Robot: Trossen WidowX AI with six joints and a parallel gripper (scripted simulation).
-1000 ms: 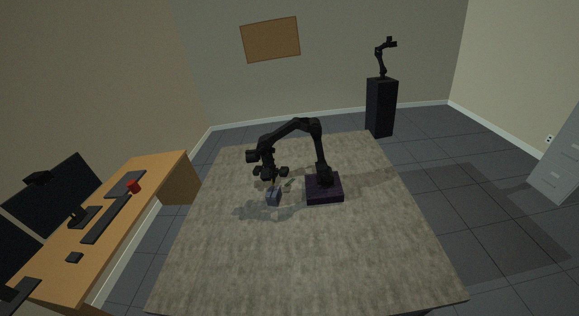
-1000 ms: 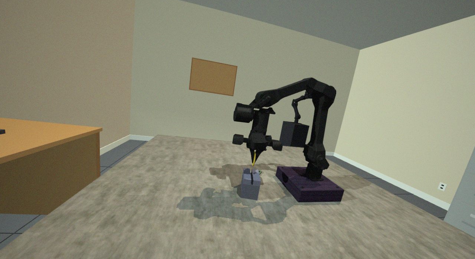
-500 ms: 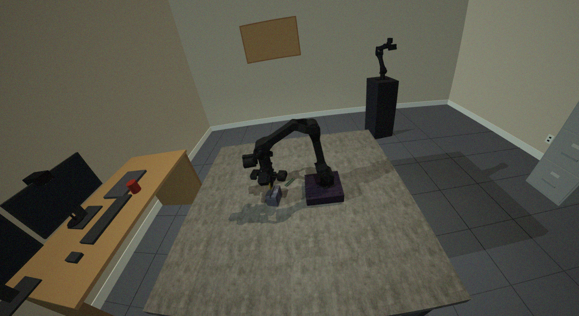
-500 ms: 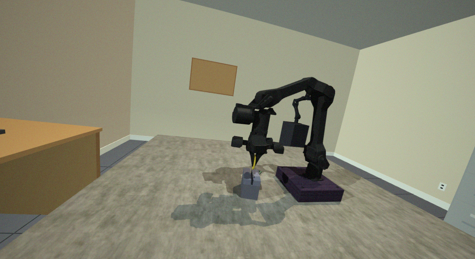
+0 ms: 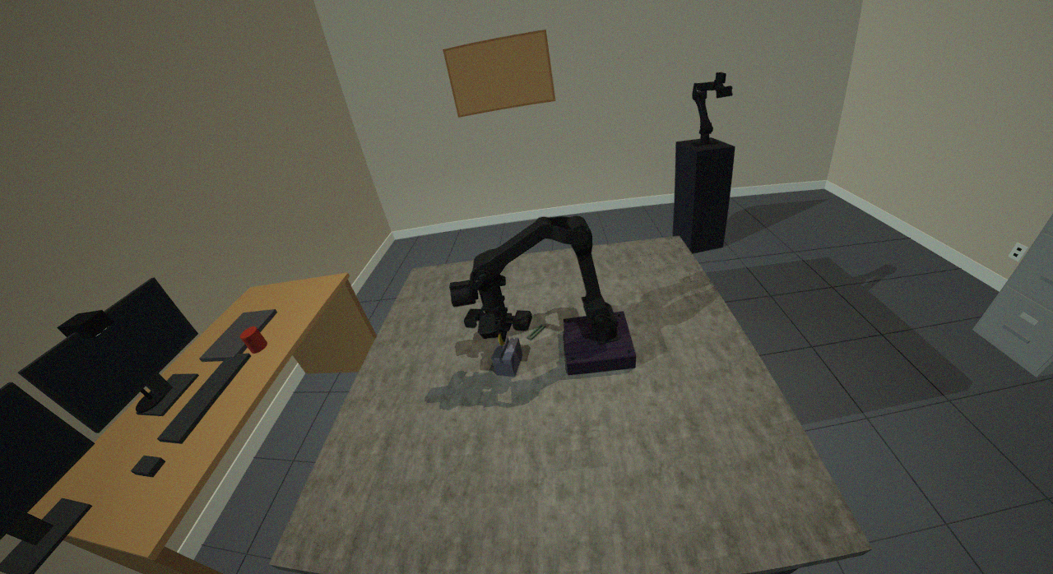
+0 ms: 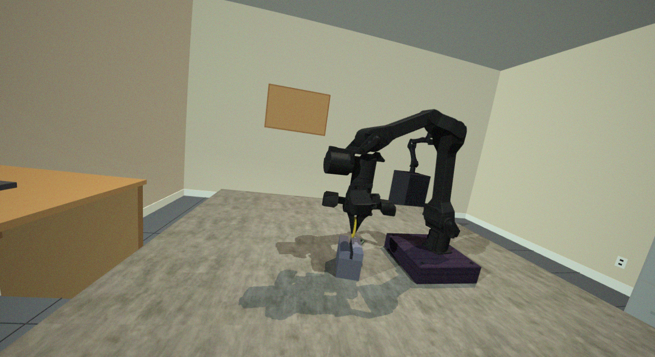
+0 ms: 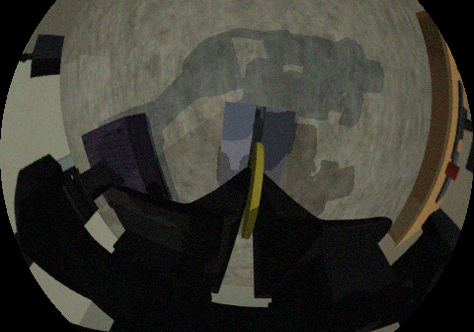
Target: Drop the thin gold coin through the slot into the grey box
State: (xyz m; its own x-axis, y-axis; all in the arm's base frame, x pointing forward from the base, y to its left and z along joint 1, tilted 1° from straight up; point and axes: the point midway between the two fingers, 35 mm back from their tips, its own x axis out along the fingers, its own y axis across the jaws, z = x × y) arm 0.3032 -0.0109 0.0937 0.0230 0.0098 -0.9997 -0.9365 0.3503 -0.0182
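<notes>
My gripper tip is 2 cm below the gold coin.
</notes>
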